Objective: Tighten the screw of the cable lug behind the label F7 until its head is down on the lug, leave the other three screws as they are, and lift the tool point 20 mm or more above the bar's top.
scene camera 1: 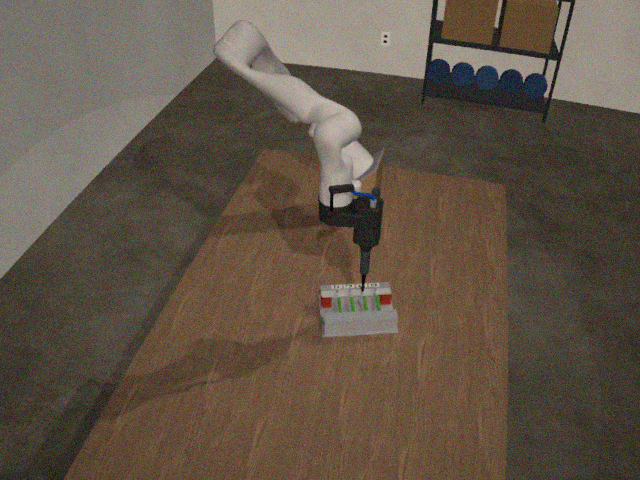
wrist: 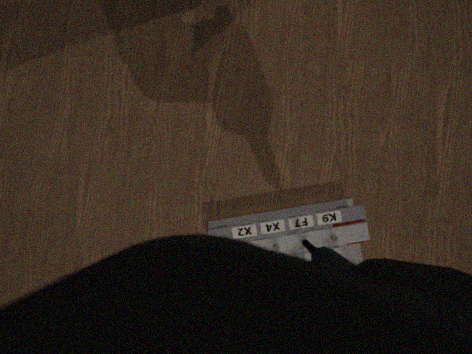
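Seen in the pictures: hand, its tool point: (scene camera 1: pixel 362 290) (wrist: pixel 304 242); arm's base, origin of its link: (scene camera 1: pixel 362 168).
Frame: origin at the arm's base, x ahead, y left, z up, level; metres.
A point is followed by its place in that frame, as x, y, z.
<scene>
The grey terminal block (scene camera 1: pixel 359 324) {0.551, 0.106, -0.082} (wrist: pixel 358 212) {0.405, 0.147, -0.074} stands on the table, with a row of labels on its bar. In the wrist view the labels appear upside down: X2 (wrist: pixel 244 231) {0.447, 0.025, -0.074}, X4 (wrist: pixel 272 226) {0.436, 0.055, -0.074}, F7 (wrist: pixel 301 222) {0.427, 0.086, -0.074} and K9 (wrist: pixel 328 217) {0.416, 0.115, -0.074}. My screwdriver (scene camera 1: pixel 362 289) {0.450, 0.092, -0.064} (wrist: pixel 305 242) {0.445, 0.090, -0.060} points down, its dark tip at the lug position behind F7. The tip covers that screw, so its head height cannot be seen. The screw behind K9 (wrist: pixel 334 237) {0.436, 0.123, -0.069} and the screw behind X4 (wrist: pixel 275 247) {0.457, 0.061, -0.066} show. The black tool body hides the one behind X2. The tool has no fingers.
Red end pieces (scene camera 1: pixel 326 302) {0.489, 0.009, -0.094} (scene camera 1: pixel 385 299) {0.440, 0.152, -0.094} and green dividers (scene camera 1: pixel 352 303) {0.502, 0.078, -0.067} stand on the block. The wooden table (scene camera 1: pixel 289 413) {0.813, 0.008, -0.117} (wrist: pixel 150 165) {0.391, -0.111, -0.116} lies around it. Far behind stands a shelf rack (scene camera 1: pixel 428 67) with boxes and blue round items. The arm's shadow falls on the table.
</scene>
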